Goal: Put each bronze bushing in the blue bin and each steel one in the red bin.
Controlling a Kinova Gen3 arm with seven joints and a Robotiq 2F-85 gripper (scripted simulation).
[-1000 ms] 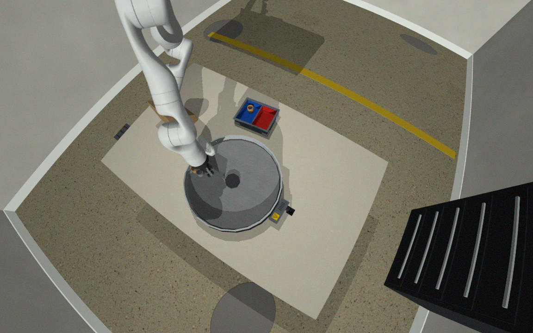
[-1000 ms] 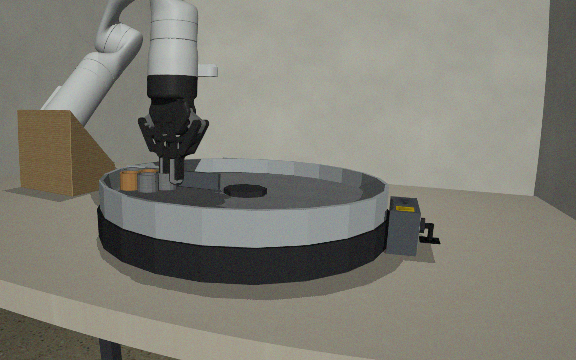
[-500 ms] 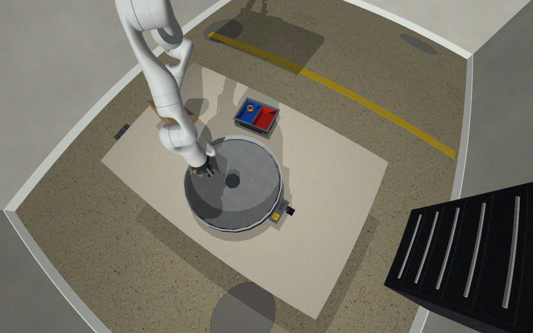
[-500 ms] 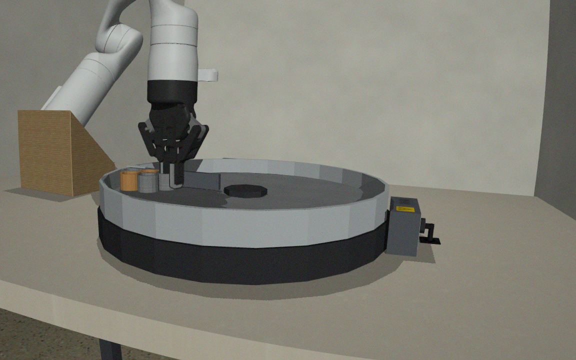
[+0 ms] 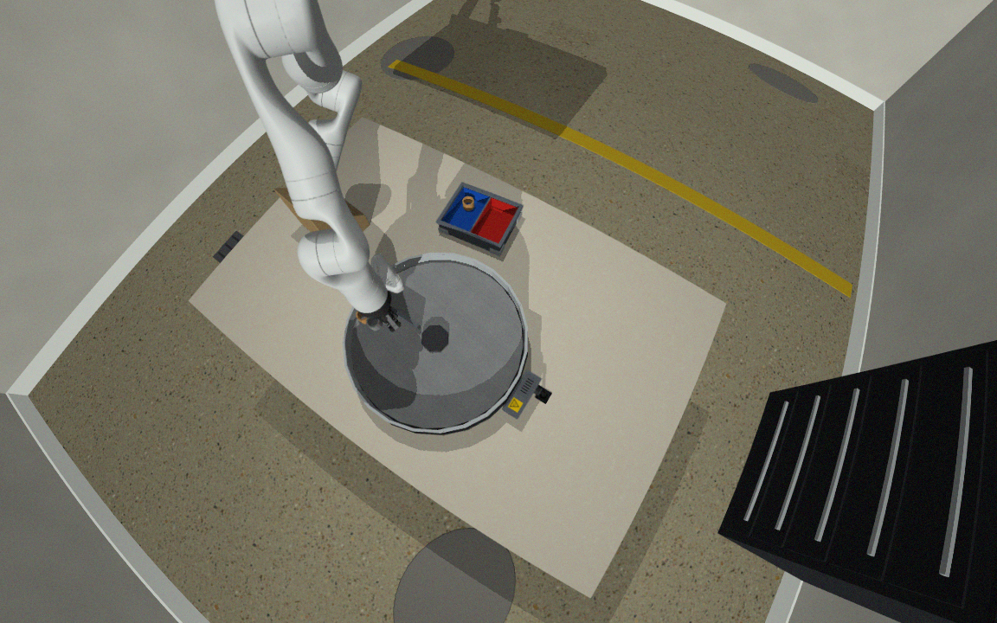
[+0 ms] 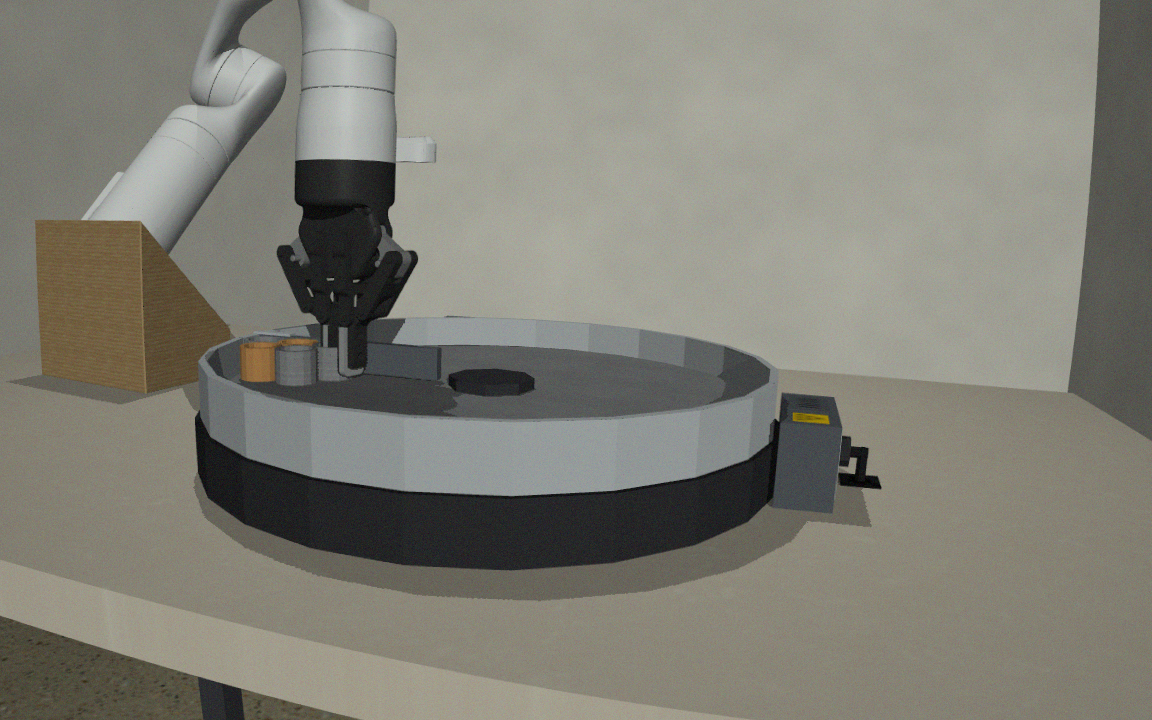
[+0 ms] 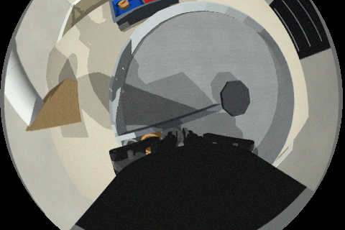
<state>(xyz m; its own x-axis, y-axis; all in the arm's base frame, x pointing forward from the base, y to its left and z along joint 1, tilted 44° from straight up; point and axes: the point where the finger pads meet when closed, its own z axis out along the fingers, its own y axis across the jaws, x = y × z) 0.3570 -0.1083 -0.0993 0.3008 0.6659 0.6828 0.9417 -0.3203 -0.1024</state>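
My gripper is now 110 mm short of the grey turntable, 20 mm to the right of it and 20 mm above it.
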